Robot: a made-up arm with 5 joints.
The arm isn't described. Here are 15 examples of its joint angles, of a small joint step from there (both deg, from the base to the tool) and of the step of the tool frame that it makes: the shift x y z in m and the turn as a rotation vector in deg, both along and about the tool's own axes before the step.
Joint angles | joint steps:
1: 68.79 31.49 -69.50 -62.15 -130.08 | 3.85 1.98 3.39 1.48 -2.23
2: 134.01 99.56 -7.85 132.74 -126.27 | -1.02 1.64 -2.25 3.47 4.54
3: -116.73 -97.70 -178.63 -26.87 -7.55 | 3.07 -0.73 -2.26 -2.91 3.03
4: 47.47 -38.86 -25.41 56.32 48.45 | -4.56 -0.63 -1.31 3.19 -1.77
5: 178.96 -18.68 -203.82 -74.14 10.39 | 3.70 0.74 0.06 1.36 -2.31
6: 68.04 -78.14 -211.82 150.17 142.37 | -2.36 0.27 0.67 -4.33 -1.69
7: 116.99 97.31 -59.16 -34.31 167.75 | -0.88 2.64 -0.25 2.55 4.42
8: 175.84 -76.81 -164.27 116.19 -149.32 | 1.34 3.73 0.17 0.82 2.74
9: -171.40 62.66 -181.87 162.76 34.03 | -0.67 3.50 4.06 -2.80 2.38
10: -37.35 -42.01 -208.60 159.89 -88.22 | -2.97 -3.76 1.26 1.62 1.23
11: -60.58 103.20 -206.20 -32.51 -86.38 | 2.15 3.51 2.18 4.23 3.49
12: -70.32 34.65 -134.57 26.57 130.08 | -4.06 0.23 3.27 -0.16 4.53
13: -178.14 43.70 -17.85 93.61 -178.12 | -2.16 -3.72 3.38 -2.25 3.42
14: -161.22 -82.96 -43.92 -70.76 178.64 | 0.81 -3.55 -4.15 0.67 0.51
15: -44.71 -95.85 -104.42 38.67 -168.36 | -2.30 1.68 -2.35 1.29 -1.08
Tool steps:
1: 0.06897 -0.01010 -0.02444 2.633 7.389 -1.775
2: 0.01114 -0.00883 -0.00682 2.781 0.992 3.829
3: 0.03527 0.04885 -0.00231 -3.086 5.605 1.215
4: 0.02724 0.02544 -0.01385 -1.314 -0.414 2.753
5: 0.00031 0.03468 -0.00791 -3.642 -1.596 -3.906
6: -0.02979 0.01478 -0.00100 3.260 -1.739 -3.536
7: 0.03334 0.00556 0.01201 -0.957 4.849 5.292
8: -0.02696 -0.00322 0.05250 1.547 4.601 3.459
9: 0.06633 -0.03491 0.02639 -2.352 -4.167 2.845
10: 0.02942 -0.03259 -0.01966 -1.003 -2.930 1.170
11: 0.02525 -0.07575 -0.02449 10.031 0.701 4.880
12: 0.06708 -0.01311 0.02344 0.129 5.100 5.803
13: 0.00366 0.00066 0.01095 -2.063 -2.466 2.399
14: -0.06443 -0.00344 0.02999 0.428 -7.023 1.265
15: 0.00120 0.02583 0.00490 0.843 0.466 -3.258
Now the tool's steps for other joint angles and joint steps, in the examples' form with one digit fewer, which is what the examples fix.
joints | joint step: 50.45 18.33 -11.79 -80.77 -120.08 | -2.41 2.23 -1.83 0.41 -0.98
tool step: -0.0094 -0.0123 0.0089 1.87 -1.58 -0.31
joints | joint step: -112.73 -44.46 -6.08 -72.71 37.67 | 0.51 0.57 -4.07 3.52 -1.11
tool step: 0.0114 -0.0129 0.0302 0.33 -0.27 -0.83
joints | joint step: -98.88 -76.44 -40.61 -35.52 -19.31 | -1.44 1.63 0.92 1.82 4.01
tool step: -0.0290 -0.0067 0.0054 0.62 -4.38 2.76
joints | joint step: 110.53 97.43 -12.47 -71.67 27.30 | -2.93 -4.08 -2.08 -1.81 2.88
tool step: 0.0395 -0.0267 0.0120 4.25 6.76 5.77
